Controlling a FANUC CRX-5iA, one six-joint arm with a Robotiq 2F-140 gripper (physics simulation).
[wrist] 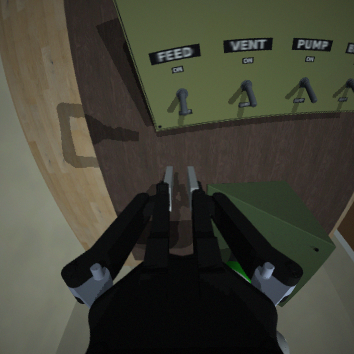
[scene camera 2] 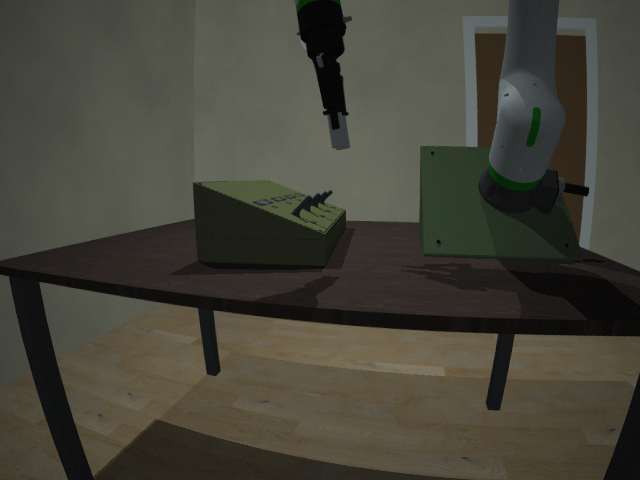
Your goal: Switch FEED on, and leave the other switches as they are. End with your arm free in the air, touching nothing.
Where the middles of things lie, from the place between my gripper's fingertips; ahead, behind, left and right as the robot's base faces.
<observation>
I see the yellow-green switch box (scene camera 2: 254,222) 20 cm ahead of my hand, 15 cm to the right of it and 14 cm below it.
</observation>
